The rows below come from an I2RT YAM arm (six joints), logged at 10 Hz.
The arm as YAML. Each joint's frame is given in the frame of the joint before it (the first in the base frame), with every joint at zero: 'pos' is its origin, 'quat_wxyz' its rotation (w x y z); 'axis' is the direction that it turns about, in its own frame. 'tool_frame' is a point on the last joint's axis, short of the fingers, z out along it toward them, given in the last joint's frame.
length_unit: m
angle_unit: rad
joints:
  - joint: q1
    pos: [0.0, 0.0, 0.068]
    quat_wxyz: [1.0, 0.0, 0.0, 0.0]
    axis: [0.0, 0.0, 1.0]
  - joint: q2
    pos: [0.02, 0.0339, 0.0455]
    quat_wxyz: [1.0, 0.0, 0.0, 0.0]
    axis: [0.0, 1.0, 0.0]
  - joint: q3
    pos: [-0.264, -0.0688, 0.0]
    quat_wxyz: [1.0, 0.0, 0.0, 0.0]
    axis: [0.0, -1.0, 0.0]
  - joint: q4
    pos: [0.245, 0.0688, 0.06]
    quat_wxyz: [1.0, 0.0, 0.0, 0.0]
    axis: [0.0, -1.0, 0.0]
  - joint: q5
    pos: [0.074, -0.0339, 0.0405]
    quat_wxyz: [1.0, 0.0, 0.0, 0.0]
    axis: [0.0, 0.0, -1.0]
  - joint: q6
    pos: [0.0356, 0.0, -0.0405]
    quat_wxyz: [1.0, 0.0, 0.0, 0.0]
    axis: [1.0, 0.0, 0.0]
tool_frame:
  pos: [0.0, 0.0, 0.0]
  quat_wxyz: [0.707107, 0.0, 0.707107, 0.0]
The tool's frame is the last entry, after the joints.
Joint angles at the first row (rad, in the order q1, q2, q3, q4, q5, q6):
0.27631 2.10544 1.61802 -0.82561 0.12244 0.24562
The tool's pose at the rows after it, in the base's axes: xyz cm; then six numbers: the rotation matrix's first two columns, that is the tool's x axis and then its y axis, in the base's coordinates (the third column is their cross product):
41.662 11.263 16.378 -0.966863 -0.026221 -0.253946 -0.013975 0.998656 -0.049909
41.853 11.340 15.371 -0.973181 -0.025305 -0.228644 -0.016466 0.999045 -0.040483
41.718 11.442 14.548 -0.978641 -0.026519 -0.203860 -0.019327 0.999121 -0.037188
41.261 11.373 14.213 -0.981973 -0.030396 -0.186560 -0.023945 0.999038 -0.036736
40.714 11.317 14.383 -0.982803 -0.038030 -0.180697 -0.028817 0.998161 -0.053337
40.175 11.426 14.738 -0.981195 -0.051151 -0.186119 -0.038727 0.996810 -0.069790
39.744 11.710 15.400 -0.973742 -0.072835 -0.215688 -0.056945 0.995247 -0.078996
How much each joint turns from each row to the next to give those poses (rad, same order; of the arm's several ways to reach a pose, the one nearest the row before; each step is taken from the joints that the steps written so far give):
-0.00305 0.03483 0.01841 -0.00427 -0.01036 -0.00617
-0.00078 0.02740 0.00489 -0.00056 -0.01586 0.00151
0.00235 0.01476 -0.00788 -0.00133 -0.00933 0.00241
0.00090 -0.00675 -0.02353 -0.00001 -0.00534 -0.00215
0.00345 -0.01867 -0.02259 -0.00553 0.01424 -0.00364
0.00748 -0.02325 -0.02275 0.00157 0.01668 -0.00569
0.01073 -0.03112 -0.02392 0.02151 0.01426 -0.01270

